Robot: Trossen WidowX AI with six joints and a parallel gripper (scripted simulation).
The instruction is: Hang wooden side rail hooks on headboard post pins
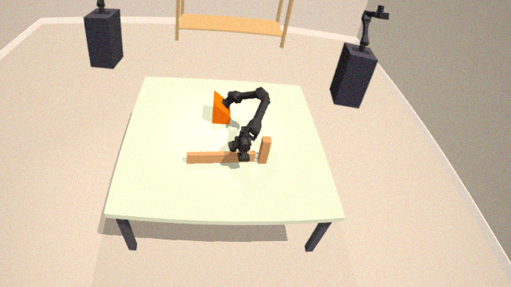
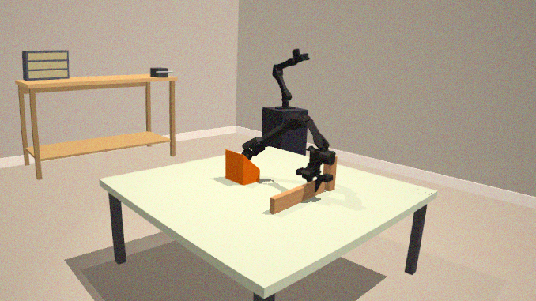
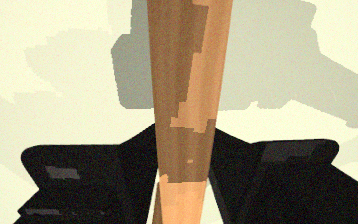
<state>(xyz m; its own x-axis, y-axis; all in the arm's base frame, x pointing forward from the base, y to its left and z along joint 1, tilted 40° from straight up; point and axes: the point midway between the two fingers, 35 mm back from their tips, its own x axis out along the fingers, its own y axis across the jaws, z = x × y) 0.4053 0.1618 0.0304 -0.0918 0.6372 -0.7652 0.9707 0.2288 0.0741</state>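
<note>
Right now my gripper tip is 20 mm past the upright headboard post, 130 mm to the right of it and 70 mm below it.
</note>
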